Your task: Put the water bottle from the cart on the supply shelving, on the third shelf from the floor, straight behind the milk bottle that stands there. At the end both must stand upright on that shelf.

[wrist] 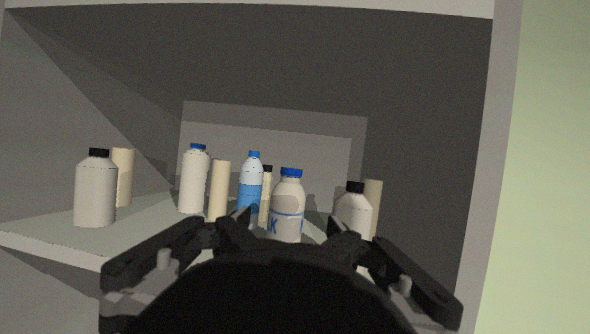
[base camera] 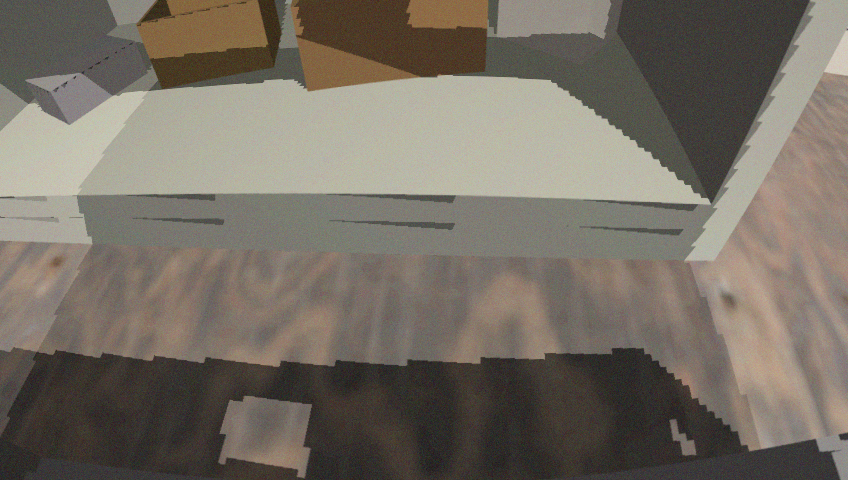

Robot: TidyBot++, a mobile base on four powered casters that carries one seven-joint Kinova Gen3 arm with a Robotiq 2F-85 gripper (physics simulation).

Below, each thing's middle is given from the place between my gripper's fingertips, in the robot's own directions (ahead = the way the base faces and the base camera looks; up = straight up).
Labels:
Now: hand 28 cm short of the water bottle (wrist: 251,173), 12 cm to the right of it and 3 cm above it. From my hand the other things lie so: grey box (base camera: 68,89): 103 cm below, 46 cm to the left, 31 cm ahead.

